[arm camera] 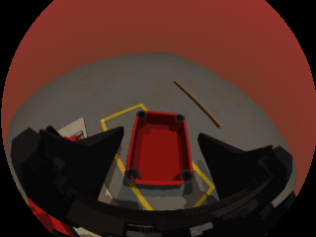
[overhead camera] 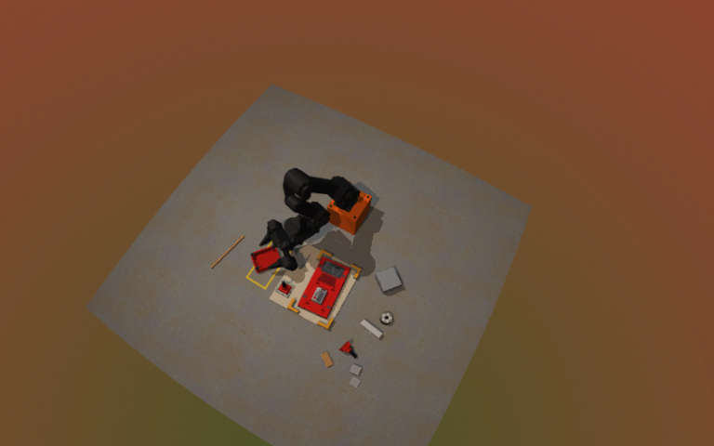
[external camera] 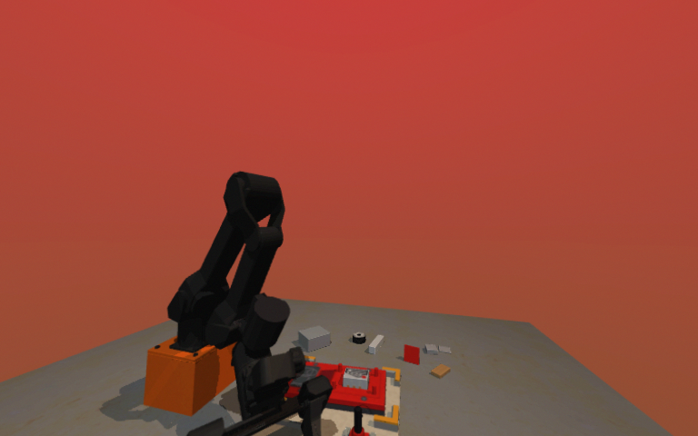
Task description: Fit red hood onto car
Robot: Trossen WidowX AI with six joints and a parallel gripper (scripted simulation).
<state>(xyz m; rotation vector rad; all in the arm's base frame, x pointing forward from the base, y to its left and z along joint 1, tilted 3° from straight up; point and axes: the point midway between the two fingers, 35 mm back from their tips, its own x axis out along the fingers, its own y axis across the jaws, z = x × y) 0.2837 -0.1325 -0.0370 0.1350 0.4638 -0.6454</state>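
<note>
My gripper tip is 2 cm above the red hood. Round my gripper tip: thin wooden stick: 14 cm to the right, 5 cm ahead, 3 cm below; tan tile: 37 cm to the left, 19 cm ahead, 3 cm below; grey engine block: 24 cm to the left, 2 cm ahead, 1 cm below.
</note>
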